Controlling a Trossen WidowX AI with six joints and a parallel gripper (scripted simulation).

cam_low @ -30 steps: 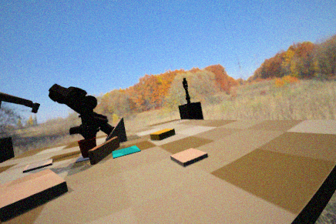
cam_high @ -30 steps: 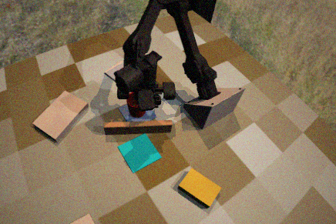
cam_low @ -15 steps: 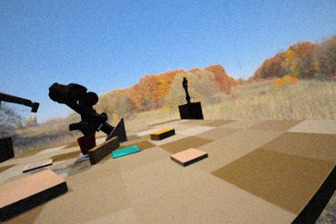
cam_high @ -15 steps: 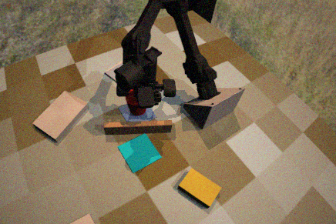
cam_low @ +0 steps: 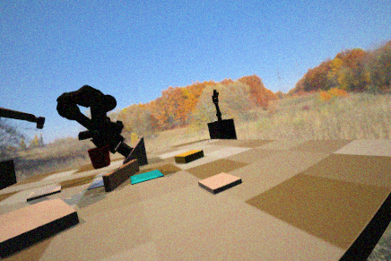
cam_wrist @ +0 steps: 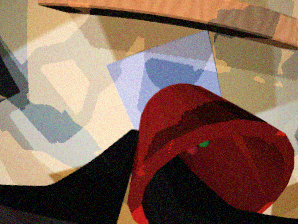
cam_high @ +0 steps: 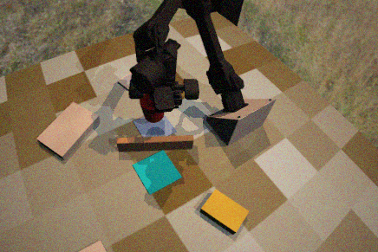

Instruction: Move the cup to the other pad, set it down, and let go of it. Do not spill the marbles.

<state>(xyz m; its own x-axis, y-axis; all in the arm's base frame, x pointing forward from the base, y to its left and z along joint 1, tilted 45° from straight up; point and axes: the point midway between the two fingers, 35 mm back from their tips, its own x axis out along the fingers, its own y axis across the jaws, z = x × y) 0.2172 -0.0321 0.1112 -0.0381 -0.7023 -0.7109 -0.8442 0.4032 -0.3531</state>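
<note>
Now: the green marble 3 cm to the right of my gripper tip, 3 cm ahead of it and 2 cm below it. Also, from my gripper tip: wooden bar 8 cm below, 6 cm to the left, 6 cm ahead; red cup 3 cm ahead, 2 cm to the right; blue pad 10 cm below, 2 cm ahead, 1 cm to the right.
</note>
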